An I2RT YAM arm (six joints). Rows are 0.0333 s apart.
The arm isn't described. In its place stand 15 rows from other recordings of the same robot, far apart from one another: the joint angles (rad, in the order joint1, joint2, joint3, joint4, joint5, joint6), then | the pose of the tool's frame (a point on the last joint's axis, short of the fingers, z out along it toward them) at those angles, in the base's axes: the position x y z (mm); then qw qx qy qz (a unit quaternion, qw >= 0).
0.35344, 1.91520, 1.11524, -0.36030, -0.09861, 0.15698 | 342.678 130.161 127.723 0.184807 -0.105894 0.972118 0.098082
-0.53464, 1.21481, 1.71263, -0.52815, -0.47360, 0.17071 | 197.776 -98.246 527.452 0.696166 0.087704 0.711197 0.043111
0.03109, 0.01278, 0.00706, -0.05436, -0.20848, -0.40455 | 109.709 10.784 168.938 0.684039 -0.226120 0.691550 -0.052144
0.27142, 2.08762, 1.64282, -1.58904, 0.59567, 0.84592 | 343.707 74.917 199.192 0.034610 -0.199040 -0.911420 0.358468
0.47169, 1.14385, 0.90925, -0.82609, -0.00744, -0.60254 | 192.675 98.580 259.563 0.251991 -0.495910 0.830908 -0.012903
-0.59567, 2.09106, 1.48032, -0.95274, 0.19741, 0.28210 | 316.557 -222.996 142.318 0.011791 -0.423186 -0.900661 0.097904
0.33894, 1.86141, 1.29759, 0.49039, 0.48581, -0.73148 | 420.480 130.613 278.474 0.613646 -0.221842 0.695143 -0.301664
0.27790, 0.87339, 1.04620, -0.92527, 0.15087, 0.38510 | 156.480 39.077 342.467 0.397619 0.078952 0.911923 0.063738
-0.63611, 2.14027, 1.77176, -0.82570, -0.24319, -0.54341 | 369.034 -261.880 202.609 0.220682 0.022498 0.975077 -0.004311
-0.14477, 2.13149, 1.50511, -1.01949, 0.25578, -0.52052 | 380.580 -64.586 133.930 0.076800 0.189818 -0.972800 0.108311
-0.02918, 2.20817, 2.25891, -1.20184, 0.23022, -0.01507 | 462.587 -21.629 298.786 0.204397 0.030780 0.971397 -0.116887
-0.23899, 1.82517, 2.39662, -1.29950, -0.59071, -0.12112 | 332.470 -60.597 483.066 0.432545 -0.067428 0.878511 0.191248
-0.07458, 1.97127, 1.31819, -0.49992, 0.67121, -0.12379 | 392.550 -51.533 162.281 0.162947 0.045554 0.925085 -0.339987
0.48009, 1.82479, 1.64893, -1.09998, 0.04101, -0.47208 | 328.763 169.550 280.404 0.146993 -0.450555 0.880344 -0.019692
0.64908, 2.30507, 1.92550, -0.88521, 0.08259, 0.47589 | 383.897 287.597 170.033 0.150579 -0.079135 0.984319 0.046696
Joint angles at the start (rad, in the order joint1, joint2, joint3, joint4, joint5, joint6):
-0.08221, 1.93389, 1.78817, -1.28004, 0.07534, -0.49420
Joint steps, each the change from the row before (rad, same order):
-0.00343, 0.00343, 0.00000, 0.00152, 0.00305, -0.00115
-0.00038, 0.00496, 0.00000, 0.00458, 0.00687, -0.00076
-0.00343, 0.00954, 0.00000, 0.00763, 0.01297, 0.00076
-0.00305, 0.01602, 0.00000, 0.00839, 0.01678, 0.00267
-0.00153, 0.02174, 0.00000, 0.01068, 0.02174, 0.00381
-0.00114, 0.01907, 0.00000, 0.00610, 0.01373, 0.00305
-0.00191, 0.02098, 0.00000, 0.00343, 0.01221, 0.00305
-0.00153, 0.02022, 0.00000, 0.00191, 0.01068, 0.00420
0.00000, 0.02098, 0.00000, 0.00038, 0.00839, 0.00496
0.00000, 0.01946, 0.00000, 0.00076, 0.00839, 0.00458
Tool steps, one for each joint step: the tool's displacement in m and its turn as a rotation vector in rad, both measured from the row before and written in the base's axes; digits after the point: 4 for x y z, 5 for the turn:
0.0006, -0.0015, -0.0012, -0.00300, 0.00226, -0.00273
0.0012, -0.0005, -0.0017, -0.00684, 0.00103, -0.00061
0.0021, -0.0020, -0.0033, -0.01252, 0.00295, -0.00601
0.0032, -0.0021, -0.0057, -0.01553, 0.00879, -0.00797
0.0042, -0.0018, -0.0078, -0.02000, 0.01250, -0.00805
0.0032, -0.0012, -0.0070, -0.01205, 0.01373, -0.00572
0.0030, -0.0015, -0.0078, -0.01015, 0.01813, -0.00613
0.0026, -0.0012, -0.0076, -0.00853, 0.01853, -0.00654
0.0024, -0.0005, -0.0080, -0.00609, 0.02042, -0.00540
0.0022, -0.0005, -0.0074, -0.00639, 0.01857, -0.00486

